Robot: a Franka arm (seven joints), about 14 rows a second.
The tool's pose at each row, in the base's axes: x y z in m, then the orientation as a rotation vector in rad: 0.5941 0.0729 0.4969 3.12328 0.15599 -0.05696; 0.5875 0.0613 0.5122 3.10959 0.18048 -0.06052; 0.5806 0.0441 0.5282 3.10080 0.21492 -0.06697; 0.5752 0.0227 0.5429 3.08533 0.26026 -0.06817; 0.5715 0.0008 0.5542 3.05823 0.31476 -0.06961; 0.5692 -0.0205 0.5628 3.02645 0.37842 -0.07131; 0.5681 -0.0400 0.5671 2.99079 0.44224 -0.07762; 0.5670 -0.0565 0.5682 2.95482 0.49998 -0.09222; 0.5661 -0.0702 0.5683 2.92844 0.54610 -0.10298; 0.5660 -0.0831 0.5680 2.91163 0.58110 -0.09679
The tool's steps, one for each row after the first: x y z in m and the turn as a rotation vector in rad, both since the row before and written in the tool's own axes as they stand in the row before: -0.0083 0.0111 -0.0149 -0.01244 -0.00294 -0.01593; -0.0095 0.0167 -0.0152 -0.00665 -0.00433 -0.02237; -0.0089 0.0209 -0.0137 -0.01251 -0.00133 -0.02964; -0.0078 0.0214 -0.0101 -0.02256 -0.00234 -0.03631; -0.0070 0.0209 -0.0070 -0.02519 -0.00263 -0.04307; -0.0061 0.0189 -0.0024 -0.02708 -0.00596 -0.04426; -0.0058 0.0155 0.0010 -0.02574 -0.01162 -0.04135; -0.0053 0.0125 0.0020 -0.01747 -0.00819 -0.03326; -0.0046 0.0118 0.0025 -0.01184 0.00382 -0.02439
